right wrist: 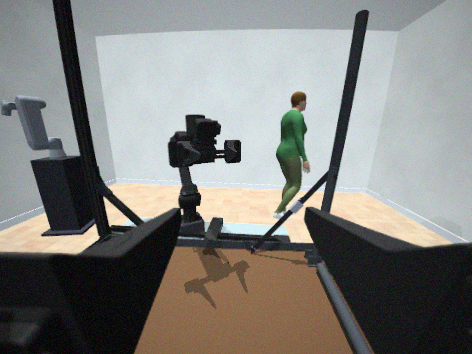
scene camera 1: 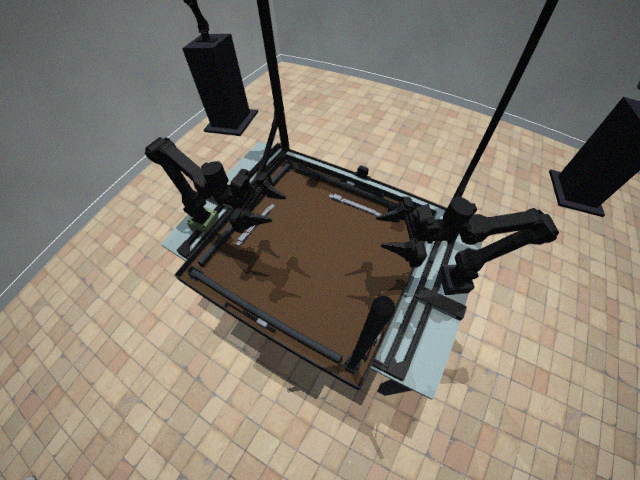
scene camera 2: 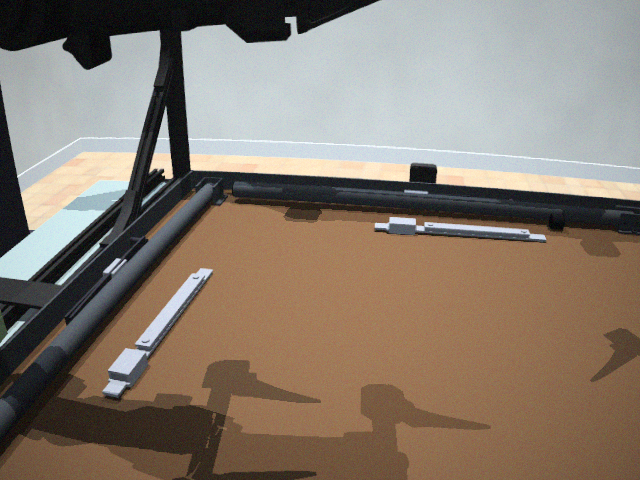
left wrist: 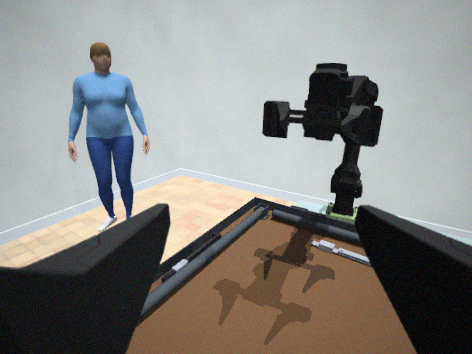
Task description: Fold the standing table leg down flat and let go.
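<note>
The standing table leg [scene camera 1: 369,333] [right wrist: 345,115] is a dark round tube upright at the lower right corner of the brown table panel [scene camera 1: 320,258] [scene camera 2: 361,310] in scene camera 1. A slanting brace [right wrist: 270,232] joins it low down in the right wrist view. Dark tube legs [scene camera 1: 263,315] [scene camera 2: 129,268] [left wrist: 210,260] [right wrist: 340,305] lie flat along other edges. My left gripper [scene camera 1: 381,231] [left wrist: 263,214] is open and empty above the panel's right side, apart from the standing leg. My right gripper [scene camera 1: 277,208] [right wrist: 244,213] is open and empty above the panel's left side, far from that leg.
Pale folded brackets [scene camera 2: 173,315] [scene camera 2: 475,230] lie on the panel near two edges. A low dark rim surrounds the panel. A small black block [scene camera 1: 362,170] [scene camera 2: 423,172] stands beyond the back rim. Tall frame posts [scene camera 1: 271,77] [scene camera 1: 509,98] rise behind the panel.
</note>
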